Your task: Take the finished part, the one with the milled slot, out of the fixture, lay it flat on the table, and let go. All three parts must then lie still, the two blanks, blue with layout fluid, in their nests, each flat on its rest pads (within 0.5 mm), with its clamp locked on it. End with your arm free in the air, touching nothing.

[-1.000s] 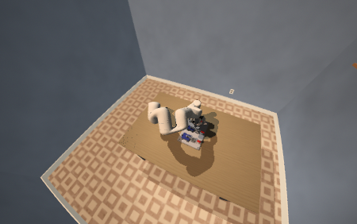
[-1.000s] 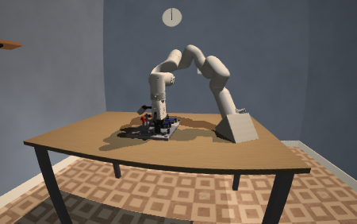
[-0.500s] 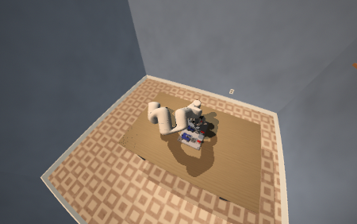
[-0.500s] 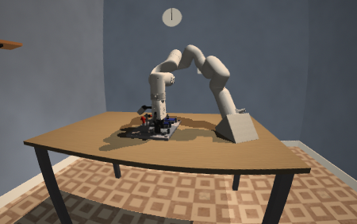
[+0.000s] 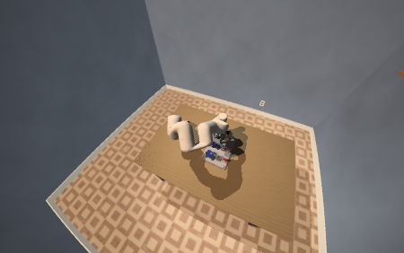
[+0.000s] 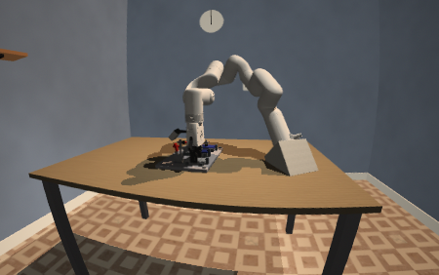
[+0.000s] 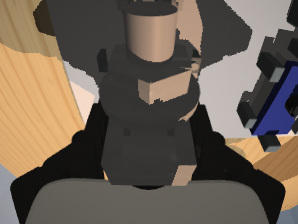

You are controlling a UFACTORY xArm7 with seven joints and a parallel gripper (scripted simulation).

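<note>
My gripper is now 6 cm short of the grey fixture plate, 11 cm to the left of it and 4 cm above it. From my hand the other things lie so: finished part: 1 cm behind, 2 cm below.
</note>
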